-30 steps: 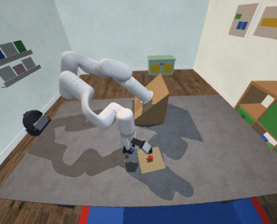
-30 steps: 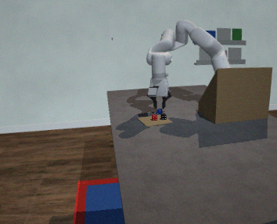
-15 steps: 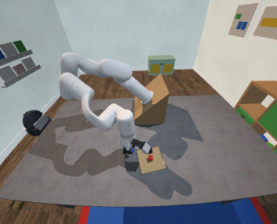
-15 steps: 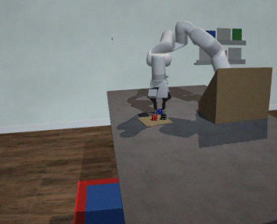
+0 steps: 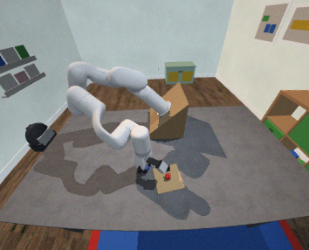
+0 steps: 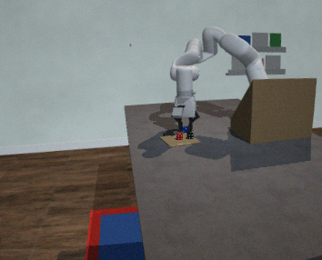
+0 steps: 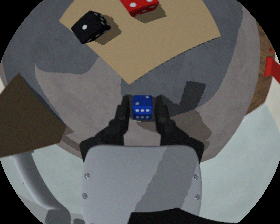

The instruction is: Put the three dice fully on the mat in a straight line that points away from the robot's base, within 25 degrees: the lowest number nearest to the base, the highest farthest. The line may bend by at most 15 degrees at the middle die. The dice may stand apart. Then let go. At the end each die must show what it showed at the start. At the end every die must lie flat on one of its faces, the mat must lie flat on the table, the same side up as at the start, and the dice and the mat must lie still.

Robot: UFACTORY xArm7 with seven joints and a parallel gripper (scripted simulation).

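The blue die is 1 cm below my hand. From my hand the other things lie so: tan mat 11 cm to the left, 6 cm ahead, 2 cm below; red die 11 cm to the left, 6 cm ahead, 1 cm below; black die 12 cm to the left, 1 cm below, 1 cm ahead.
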